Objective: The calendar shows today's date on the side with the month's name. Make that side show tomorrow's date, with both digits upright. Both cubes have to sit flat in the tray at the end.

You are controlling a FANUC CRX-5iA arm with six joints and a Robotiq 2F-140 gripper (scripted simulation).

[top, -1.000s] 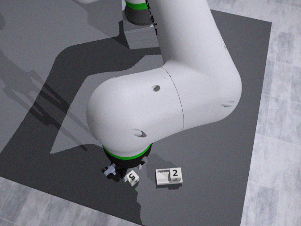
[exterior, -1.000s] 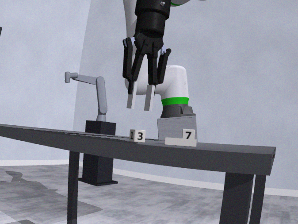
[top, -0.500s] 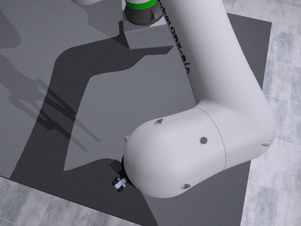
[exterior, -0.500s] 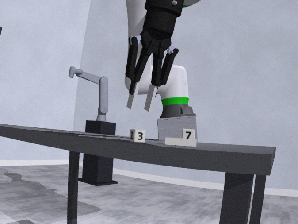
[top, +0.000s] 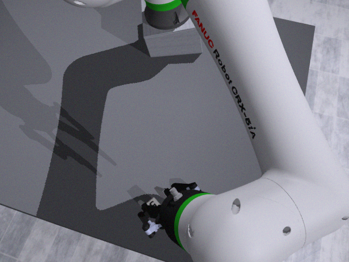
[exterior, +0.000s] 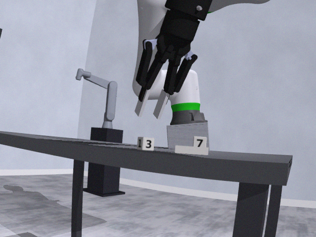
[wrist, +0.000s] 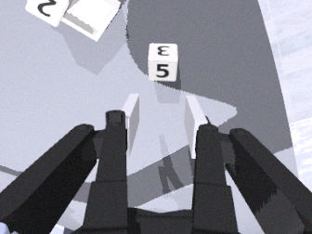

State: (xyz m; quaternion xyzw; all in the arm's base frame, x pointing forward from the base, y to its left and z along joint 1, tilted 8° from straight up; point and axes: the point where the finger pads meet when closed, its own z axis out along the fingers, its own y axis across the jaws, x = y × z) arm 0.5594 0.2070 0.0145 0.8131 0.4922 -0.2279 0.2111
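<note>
Now: hand 90 mm above the cube, 10 mm to the left of it and 10 mm past it. Round my hand: tray (100 mm below, 80 mm to the left, 50 mm behind).
</note>
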